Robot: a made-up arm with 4 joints.
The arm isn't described. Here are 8 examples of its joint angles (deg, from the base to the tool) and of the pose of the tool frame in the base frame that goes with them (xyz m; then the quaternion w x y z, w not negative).
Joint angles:
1: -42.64 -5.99 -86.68 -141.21
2: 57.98 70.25 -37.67 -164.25
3: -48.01 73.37 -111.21 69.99
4: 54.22 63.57 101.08 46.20
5: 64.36 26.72 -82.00 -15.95
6: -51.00 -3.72 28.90 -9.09
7: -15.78 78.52 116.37 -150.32
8: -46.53 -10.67 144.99 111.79
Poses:
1: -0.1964 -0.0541 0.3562 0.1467 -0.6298 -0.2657 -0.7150
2: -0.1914 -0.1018 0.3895 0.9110 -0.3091 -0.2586 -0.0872
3: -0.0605 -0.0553 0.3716 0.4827 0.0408 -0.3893 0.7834
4: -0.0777 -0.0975 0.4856 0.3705 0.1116 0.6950 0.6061
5: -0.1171 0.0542 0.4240 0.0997 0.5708 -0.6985 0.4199
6: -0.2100 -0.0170 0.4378 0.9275 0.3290 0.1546 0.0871
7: -0.1442 0.1234 0.4366 0.5712 0.6562 -0.0855 -0.4856
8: -0.0429 -0.0787 0.5187 0.1509 0.0741 0.9842 -0.0556
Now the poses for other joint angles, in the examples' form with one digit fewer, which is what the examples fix.
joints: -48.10 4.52 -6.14 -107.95
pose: -0.217 0.033 0.429 0.325 0.875 -0.057 0.354
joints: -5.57 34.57 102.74 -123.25
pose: -0.083 0.077 0.499 0.323 0.755 -0.080 -0.565
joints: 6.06 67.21 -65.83 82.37
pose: -0.093 -0.072 0.372 0.684 0.089 -0.398 0.604
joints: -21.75 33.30 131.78 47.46
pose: -0.062 -0.004 0.513 0.299 0.005 0.933 -0.200
